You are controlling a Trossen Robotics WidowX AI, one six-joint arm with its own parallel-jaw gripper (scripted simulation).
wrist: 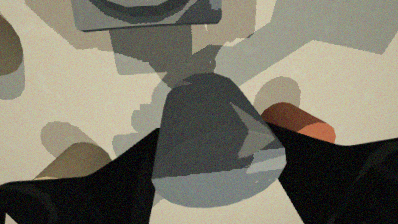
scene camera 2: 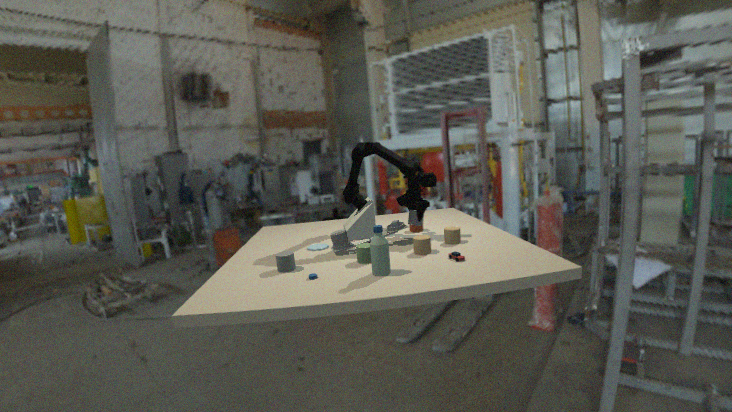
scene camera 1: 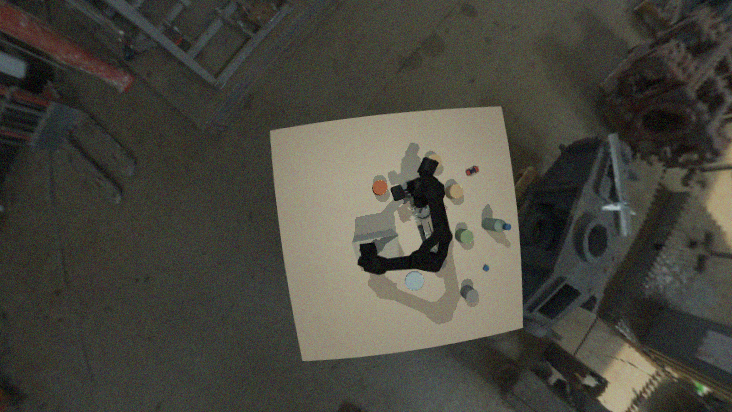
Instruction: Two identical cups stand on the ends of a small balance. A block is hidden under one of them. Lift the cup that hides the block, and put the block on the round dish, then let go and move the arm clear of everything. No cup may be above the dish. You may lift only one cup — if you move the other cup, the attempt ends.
Note:
I see my gripper (wrist: pixel 208 128) and an orange cylinder (wrist: pixel 286 115).

